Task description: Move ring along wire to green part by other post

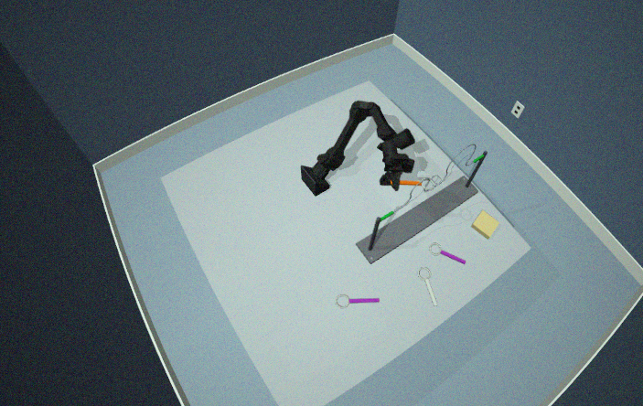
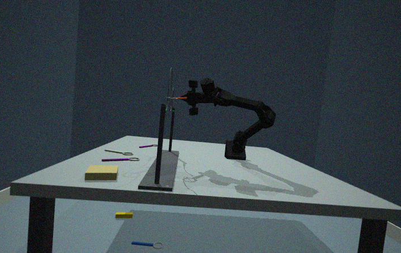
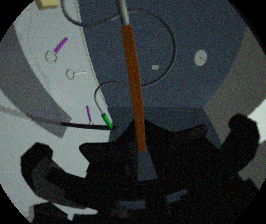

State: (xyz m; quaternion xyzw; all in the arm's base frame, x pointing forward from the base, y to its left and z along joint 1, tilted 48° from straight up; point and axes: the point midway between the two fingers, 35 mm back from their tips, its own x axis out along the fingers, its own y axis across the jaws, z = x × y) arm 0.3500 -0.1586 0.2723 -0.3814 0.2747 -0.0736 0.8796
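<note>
My gripper tip is 9 cm to the right of the orange-handled ring, 2 cm short of it and 1 cm above it. From my gripper tip the other things lie so: yellow block: 82 cm below, 30 cm ahead, 27 cm to the right; blue-handled ring: 83 cm below, 9 cm ahead, 4 cm to the left; white-handled ring: 33 cm below, 30 cm ahead, 1 cm to the right.
</note>
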